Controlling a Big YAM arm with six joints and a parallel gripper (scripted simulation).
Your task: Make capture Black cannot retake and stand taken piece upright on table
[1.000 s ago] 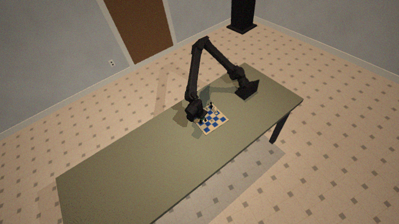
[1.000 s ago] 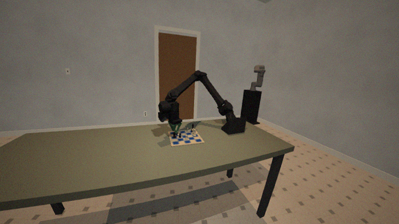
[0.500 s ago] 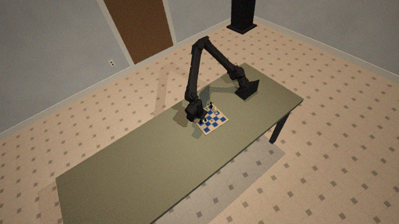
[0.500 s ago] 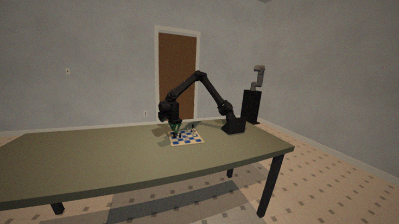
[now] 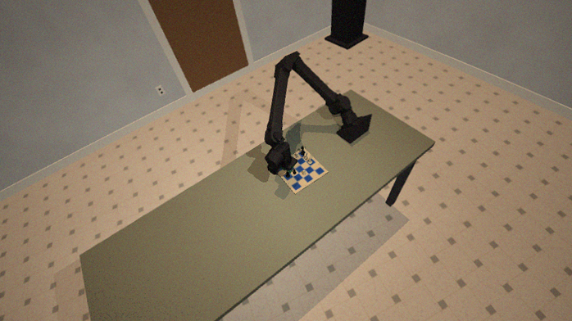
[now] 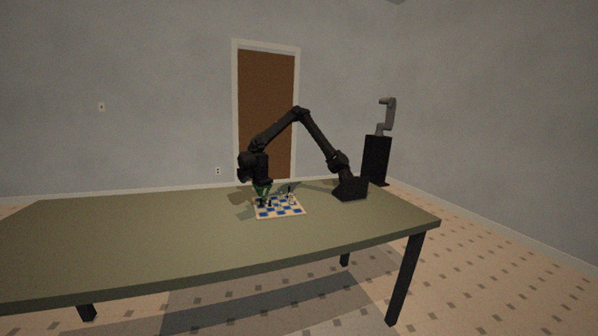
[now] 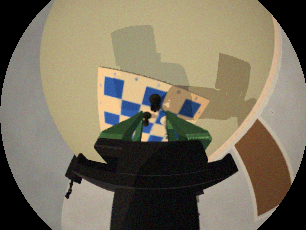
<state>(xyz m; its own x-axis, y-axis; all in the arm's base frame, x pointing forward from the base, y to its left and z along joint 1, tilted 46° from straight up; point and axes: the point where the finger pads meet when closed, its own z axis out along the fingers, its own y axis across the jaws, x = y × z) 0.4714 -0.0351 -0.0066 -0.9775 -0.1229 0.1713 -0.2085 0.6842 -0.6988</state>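
The white chess piece lies 4 cm behind my hand, 3 cm to the right of it and 2 cm below it. The rest, counted from my hand: blue-and-cream chessboard (7 cm behind, 5 cm below, 1 cm to the left).
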